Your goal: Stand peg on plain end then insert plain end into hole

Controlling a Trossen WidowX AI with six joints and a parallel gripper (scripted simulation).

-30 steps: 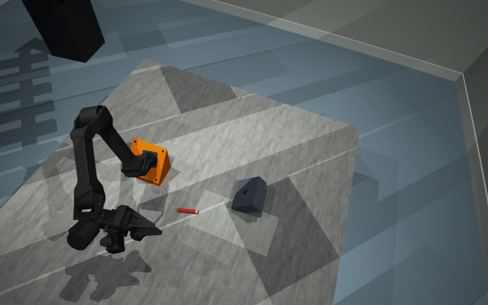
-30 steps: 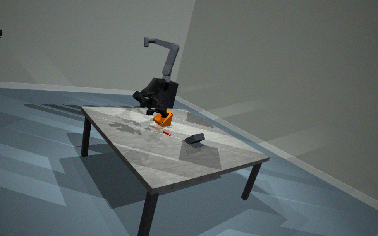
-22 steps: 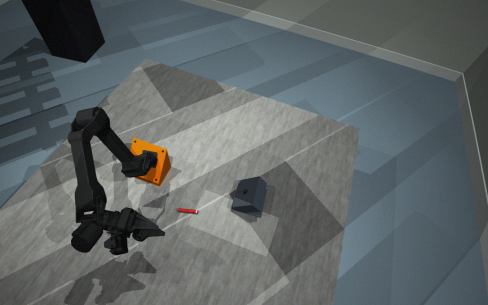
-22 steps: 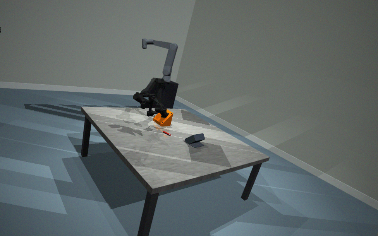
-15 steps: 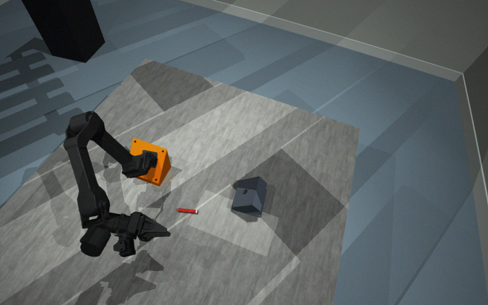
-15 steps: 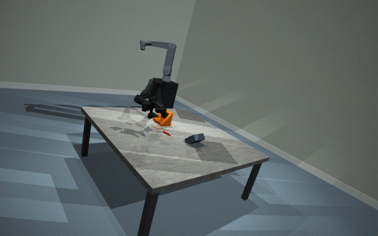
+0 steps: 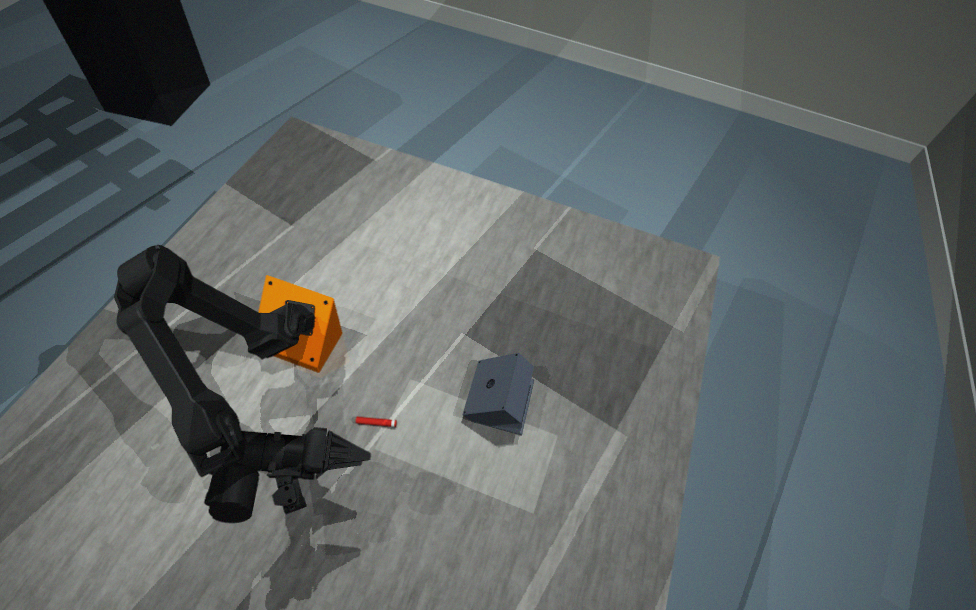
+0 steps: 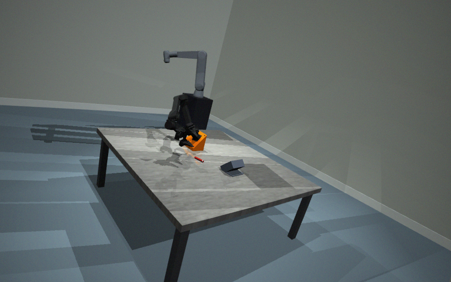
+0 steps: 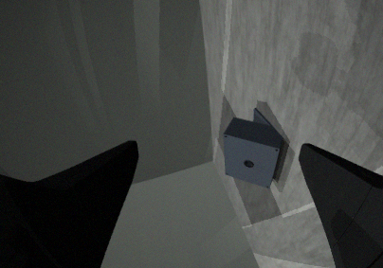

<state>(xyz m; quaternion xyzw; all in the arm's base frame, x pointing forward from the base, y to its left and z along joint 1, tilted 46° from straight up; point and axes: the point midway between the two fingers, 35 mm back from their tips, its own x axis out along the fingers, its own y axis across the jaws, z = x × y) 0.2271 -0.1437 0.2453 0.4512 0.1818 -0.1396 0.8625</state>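
Now: the red peg 160 mm below my gripper tip, 130 mm to the left of it and 20 mm behind it. Also, from my gripper tip: grey sloped panel (240 mm to the left, 180 mm ahead, 130 mm below).
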